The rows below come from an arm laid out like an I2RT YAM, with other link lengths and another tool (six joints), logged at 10 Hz.
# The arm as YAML. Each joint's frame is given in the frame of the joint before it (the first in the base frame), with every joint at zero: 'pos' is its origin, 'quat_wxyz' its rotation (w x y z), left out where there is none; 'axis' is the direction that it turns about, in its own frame. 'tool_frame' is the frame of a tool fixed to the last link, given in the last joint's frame.
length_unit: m
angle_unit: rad
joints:
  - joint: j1
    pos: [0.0, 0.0, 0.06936]
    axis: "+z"
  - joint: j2
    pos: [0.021, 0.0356, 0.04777]
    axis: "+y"
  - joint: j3
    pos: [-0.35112, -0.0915, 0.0]
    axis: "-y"
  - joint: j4
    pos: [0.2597, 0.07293, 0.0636]
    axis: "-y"
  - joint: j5
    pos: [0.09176, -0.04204, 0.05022]
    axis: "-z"
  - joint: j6
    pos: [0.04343, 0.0, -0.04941]
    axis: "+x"
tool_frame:
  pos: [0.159, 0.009, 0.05]
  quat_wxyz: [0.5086, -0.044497, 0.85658, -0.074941]
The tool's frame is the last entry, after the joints.
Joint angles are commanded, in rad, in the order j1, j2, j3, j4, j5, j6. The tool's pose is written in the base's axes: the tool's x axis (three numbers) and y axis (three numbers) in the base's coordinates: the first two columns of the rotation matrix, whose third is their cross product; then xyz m. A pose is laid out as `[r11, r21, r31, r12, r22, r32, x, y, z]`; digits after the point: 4 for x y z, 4 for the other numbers.
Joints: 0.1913, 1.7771, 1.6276, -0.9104, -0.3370, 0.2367
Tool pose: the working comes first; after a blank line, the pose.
Where each joint sits with the arm in this pose, in the base's axes (m; each line is computed from the numbers above, not from the rounded line before):
j1: 0.0000 0.0000 0.0694
j2: 0.0138 0.0389 0.1171
j3: 0.1019 -0.0372 0.4608
j4: 0.3494 0.0850 0.4850
j5: 0.4445 0.0606 0.4295
j6: 0.4191 0.0703 0.3696
the tool: 0.5256 0.1416 0.2627

[-0.9557, -0.2939, -0.0187, -0.2843, 0.9044, 0.3183, 0.5256, 0.1416, 0.2627]
